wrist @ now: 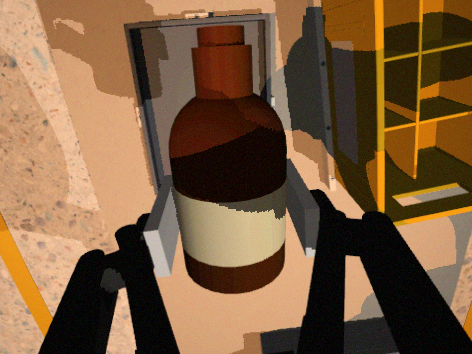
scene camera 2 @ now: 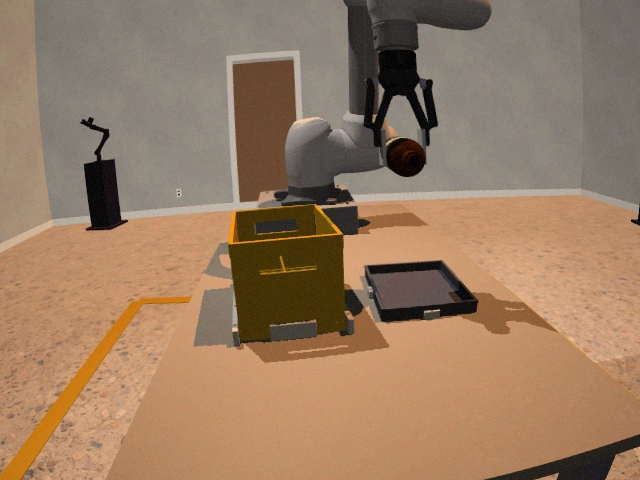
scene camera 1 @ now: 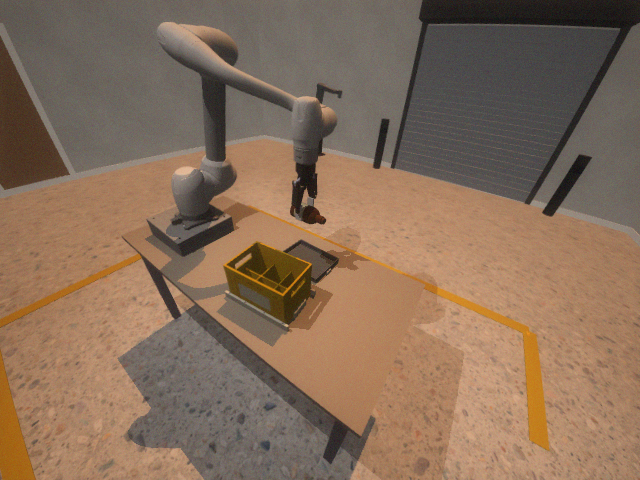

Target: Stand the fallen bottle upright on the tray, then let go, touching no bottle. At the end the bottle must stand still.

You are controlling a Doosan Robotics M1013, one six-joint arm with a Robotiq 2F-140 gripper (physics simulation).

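Places are measured from the arm's base along level axes (x right, y ahead, z up), in millimetres.
Pixels of known places: gripper, fingertip midpoint: (wrist: pixel 230 185) (scene camera 1: pixel 304 216); arm's base, origin of the base link: (scene camera 2: pixel 312 198) (scene camera 1: pixel 196 217).
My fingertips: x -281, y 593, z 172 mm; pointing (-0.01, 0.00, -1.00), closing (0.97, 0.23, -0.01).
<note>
Ahead of a thing's pixels: the offset from my fingertips to its top centre. "pt": to the spot under its first point.
The brown bottle @(dx -4, dy +26, dz +54 mm) (scene camera 1: pixel 310 213) (scene camera 2: pixel 405 156) (wrist: pixel 227 150) with a cream label lies about level in the air, its neck toward scene camera 2. My gripper (scene camera 1: pixel 303 208) (scene camera 2: pixel 402 146) (wrist: pixel 230 185) is shut on it, with one pad on each side of the label, high above the table. The dark square tray @(pt dx -64, dy -21, dz -264 mm) (scene camera 1: pixel 310 255) (scene camera 2: pixel 413 289) (wrist: pixel 175 75) has a low rim and lies on the table below. In the wrist view it shows beyond the bottle's neck, partly hidden by the bottle. The bottle and the tray are well apart.
A tall yellow crate @(dx +237, dy +70, dz -95 mm) (scene camera 1: pixel 279 304) (scene camera 2: pixel 289 294) (wrist: pixel 380 100) with dividers stands beside the tray, low pale brackets around its foot. The arm's base block (scene camera 1: pixel 202 240) (scene camera 2: pixel 343 219) stands at the table's far end. The table's long edge runs past the tray's other side.
</note>
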